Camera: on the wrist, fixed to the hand. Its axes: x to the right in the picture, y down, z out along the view.
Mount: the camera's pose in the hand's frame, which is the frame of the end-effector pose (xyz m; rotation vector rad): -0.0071 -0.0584 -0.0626 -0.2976 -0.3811 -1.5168
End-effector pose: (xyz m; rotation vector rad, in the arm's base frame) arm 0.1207 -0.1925 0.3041 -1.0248 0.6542 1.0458
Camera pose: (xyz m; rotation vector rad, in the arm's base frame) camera 0.1731 -0.2605 0.3059 -1.1469 -0.6214 -0.0599
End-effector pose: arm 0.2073 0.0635 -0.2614 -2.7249 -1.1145 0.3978
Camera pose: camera 0.1831 0.0962 -0.1857 1.1474 2.8147 -0.4352
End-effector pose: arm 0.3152 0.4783 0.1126 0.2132 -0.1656 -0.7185
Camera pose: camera 0.2869 0.4488 0.0371 -0.1412 -0.2455 -2.2789
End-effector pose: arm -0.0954 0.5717 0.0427 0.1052 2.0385 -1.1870
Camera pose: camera -0.1505 0.5892 0.1062 -1.9163 1.7338 -1.4395
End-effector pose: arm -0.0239 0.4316 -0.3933 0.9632 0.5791 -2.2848
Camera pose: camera -0.0276 0.5135 -0.4189 0.2156 -1.2324 2.2175
